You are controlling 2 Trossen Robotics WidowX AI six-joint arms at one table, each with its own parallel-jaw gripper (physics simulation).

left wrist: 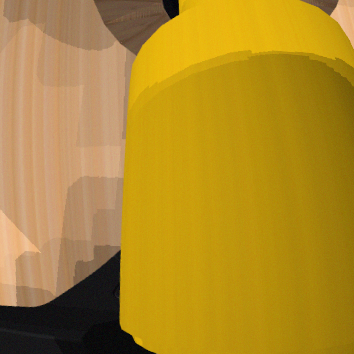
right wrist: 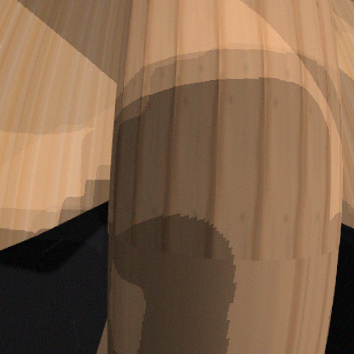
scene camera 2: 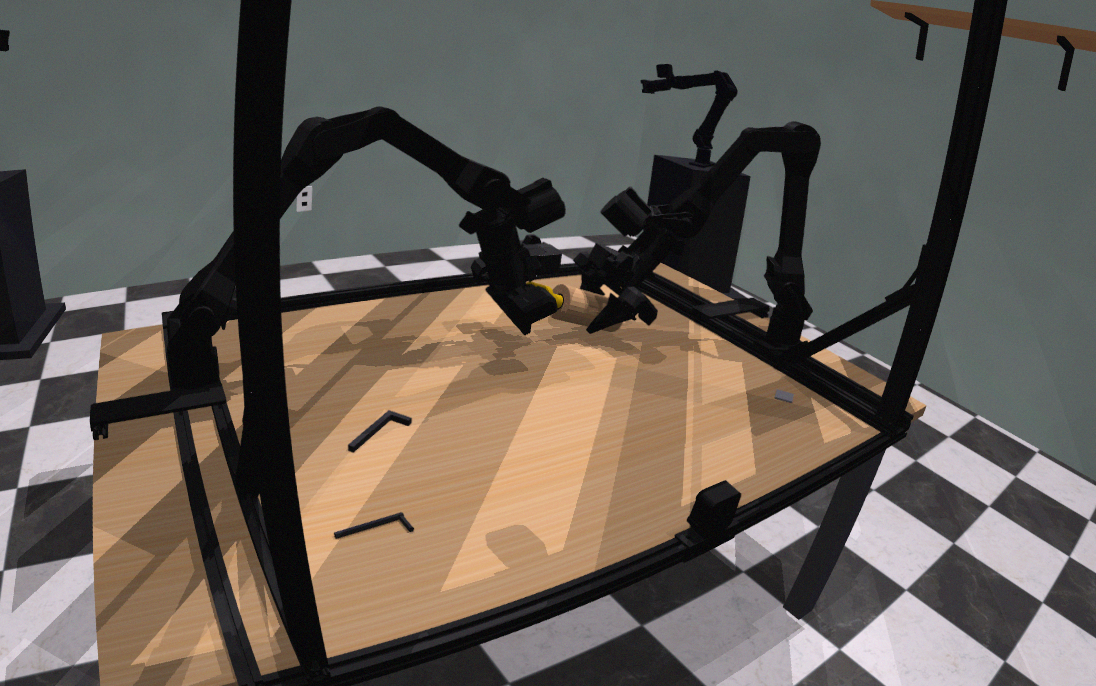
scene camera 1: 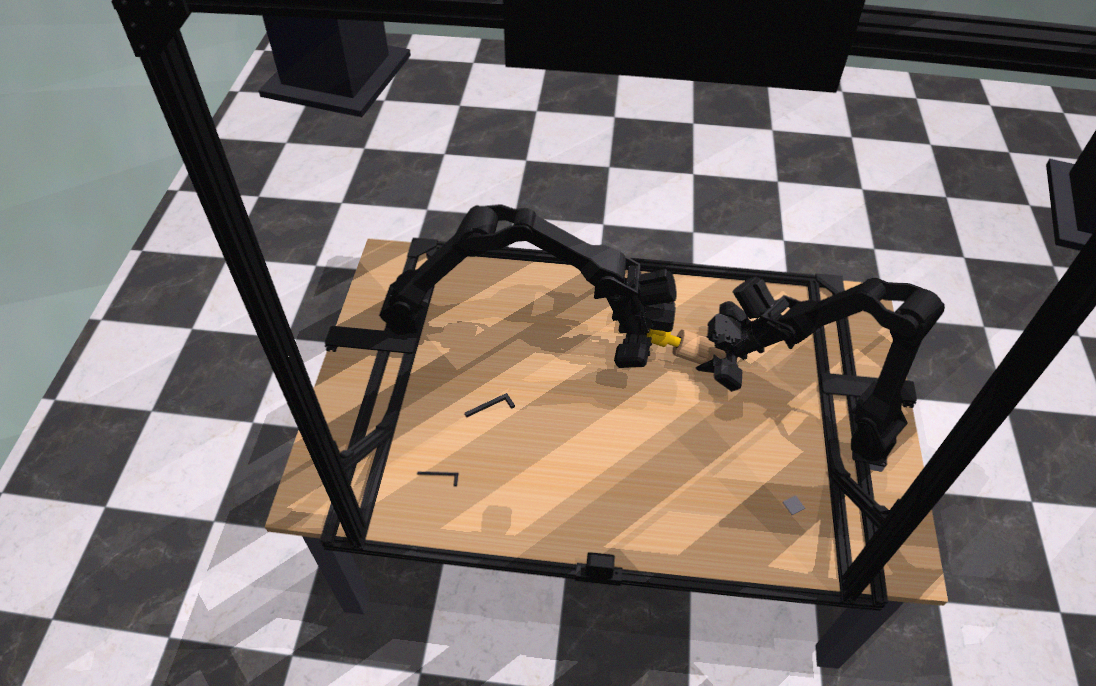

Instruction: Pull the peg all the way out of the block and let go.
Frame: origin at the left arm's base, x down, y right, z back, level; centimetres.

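Where they show: left gripper, between the fingertips: (scene camera 2: 523,329) (scene camera 1: 648,350); right gripper, between the fingertips: (right wrist: 207,211) (scene camera 2: 578,323) (scene camera 1: 698,357); left arm's base, origin of its link: (scene camera 2: 194,382) (scene camera 1: 403,326); right arm's base, origin of its link: (scene camera 2: 782,340) (scene camera 1: 869,449).
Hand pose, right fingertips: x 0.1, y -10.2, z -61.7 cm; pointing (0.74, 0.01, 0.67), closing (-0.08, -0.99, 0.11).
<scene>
Each offset is from my right fingertips to the top centre of the thing. "spot": to the spot under its first point. Level surfaces: height alone.
The yellow peg (scene camera 1: 666,338) (scene camera 2: 555,296) (left wrist: 235,200) is held above the table. Its thin neck enters the dark hole in the end face of the round wooden block @[dx -7.2, dy +0.1, dz -1.0 cm] (scene camera 1: 691,345) (scene camera 2: 582,304) (left wrist: 131,27) (right wrist: 225,175). My left gripper (scene camera 1: 649,335) (scene camera 2: 535,289) is shut on the peg's thick yellow head; in the left wrist view a black finger lies against its side, and the other finger is hidden. My right gripper (scene camera 1: 722,353) (scene camera 2: 616,299) is shut on the wooden block, with dark finger parts on both sides of it in the right wrist view. The peg's inner end is hidden.
Two black L-shaped keys @[dx +1.0, dy +24.0, dz +37.3 cm] (scene camera 1: 487,406) @[dx +1.2, dy +41.4, dz +41.7 cm] (scene camera 2: 374,525) lie on the table @[dx +1.8 cm] (scene camera 1: 566,501) at the left. A small grey square @[spot: dx +1.6, dy +27.3, dz -23.3 cm] (scene camera 1: 793,504) (scene camera 2: 782,396) lies at the right. A black frame (scene camera 1: 501,560) borders the table, with a small black box @[spot: dx -3.6, dy +51.1, dz +7.8 cm] (scene camera 1: 600,564) (scene camera 2: 714,508) at the front edge.
</scene>
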